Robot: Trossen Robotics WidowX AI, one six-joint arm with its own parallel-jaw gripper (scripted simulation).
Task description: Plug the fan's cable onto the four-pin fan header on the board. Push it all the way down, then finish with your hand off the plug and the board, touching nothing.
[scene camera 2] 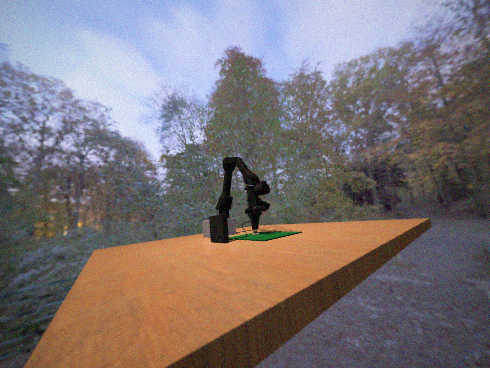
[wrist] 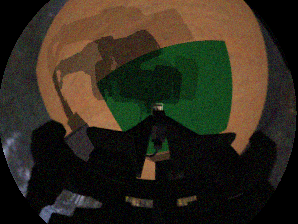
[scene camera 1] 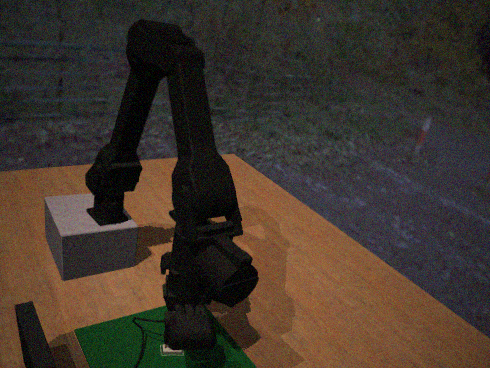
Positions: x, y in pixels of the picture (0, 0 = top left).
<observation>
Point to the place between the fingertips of my gripper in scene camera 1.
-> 178, 334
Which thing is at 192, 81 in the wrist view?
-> A green board.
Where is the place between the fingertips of my gripper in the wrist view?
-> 158, 118
</observation>
